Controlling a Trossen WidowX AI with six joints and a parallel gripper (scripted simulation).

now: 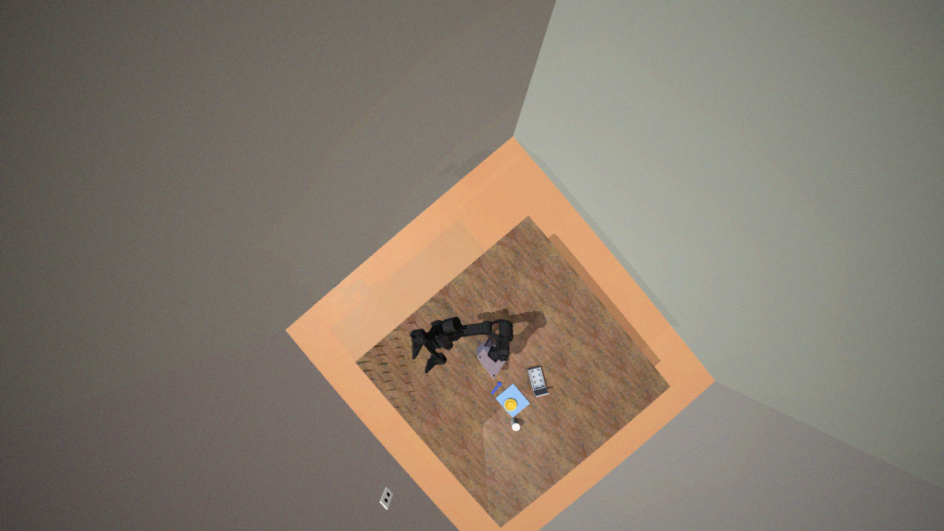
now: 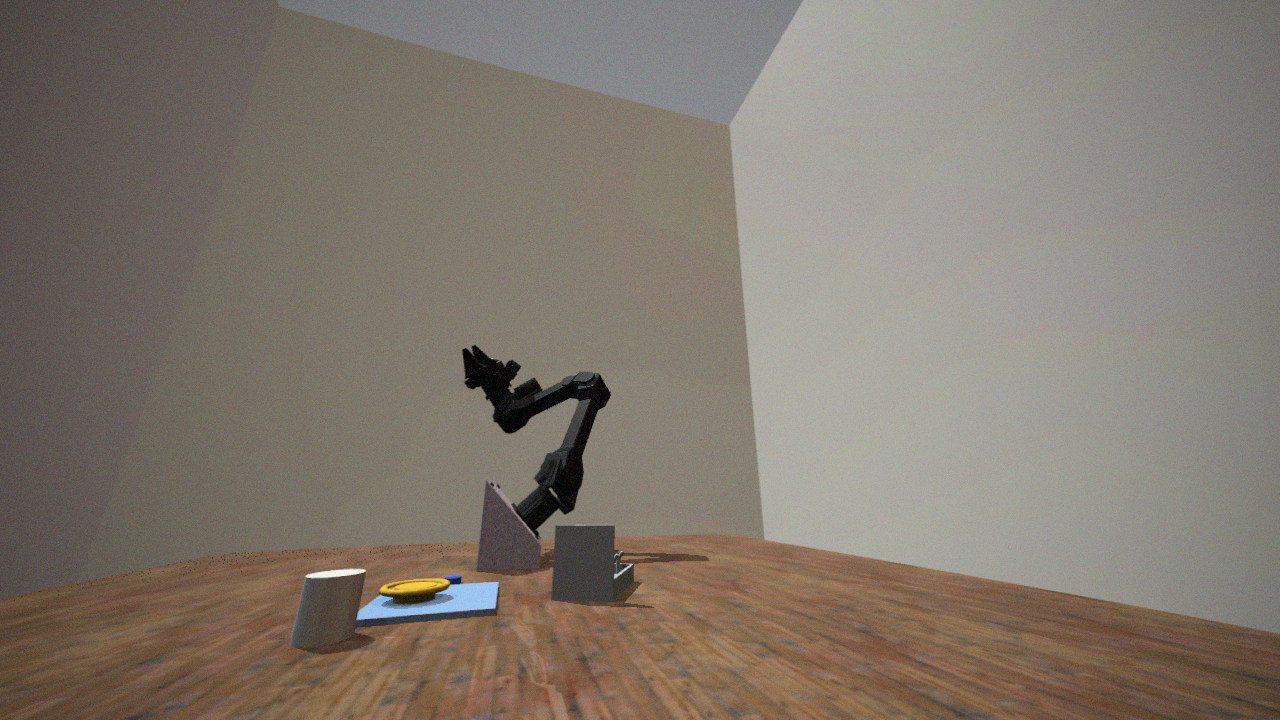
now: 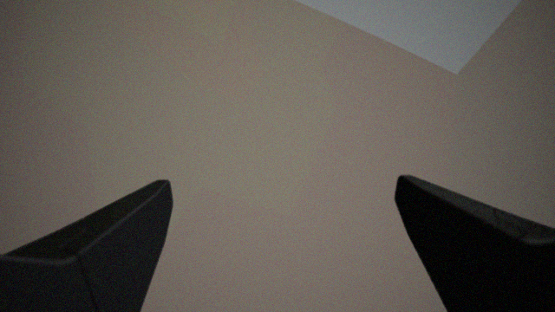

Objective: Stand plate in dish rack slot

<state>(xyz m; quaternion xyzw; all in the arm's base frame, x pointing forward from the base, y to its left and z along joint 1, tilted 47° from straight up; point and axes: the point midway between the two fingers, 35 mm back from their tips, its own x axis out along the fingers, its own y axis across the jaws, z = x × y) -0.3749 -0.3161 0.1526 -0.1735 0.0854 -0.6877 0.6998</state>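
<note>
My gripper tip is 59 cm short of the yellow plate, 48 cm above it and 3 cm to the left of it. The rest, counted from my gripper tip: dish rack (59 cm ahead, 47 cm below, 18 cm to the left); blue bar (49 cm below, 46 cm ahead, 1 cm to the right); light blue mat (58 cm ahead, 49 cm below).
</note>
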